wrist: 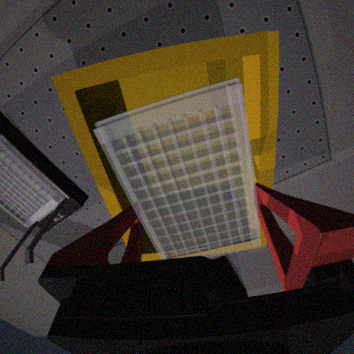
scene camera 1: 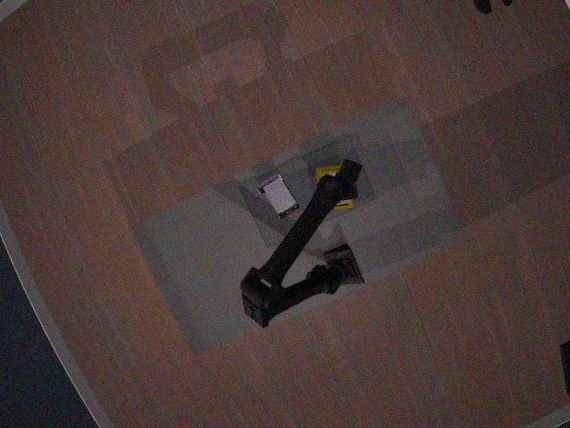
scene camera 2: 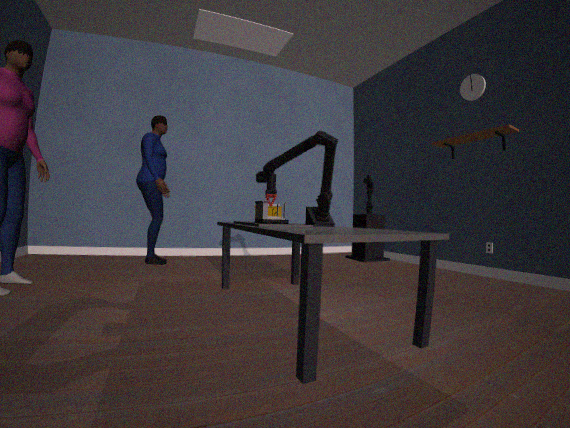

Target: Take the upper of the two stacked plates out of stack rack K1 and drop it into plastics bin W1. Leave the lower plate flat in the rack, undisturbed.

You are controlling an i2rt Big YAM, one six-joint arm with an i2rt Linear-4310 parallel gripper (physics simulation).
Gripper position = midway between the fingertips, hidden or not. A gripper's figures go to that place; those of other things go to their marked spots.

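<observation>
My gripper (wrist: 195, 198) is here, 0.15 m from the lens. I also see a gridded plate (wrist: 184, 162), and the gridded plate is 0.12 m from the lens.
</observation>
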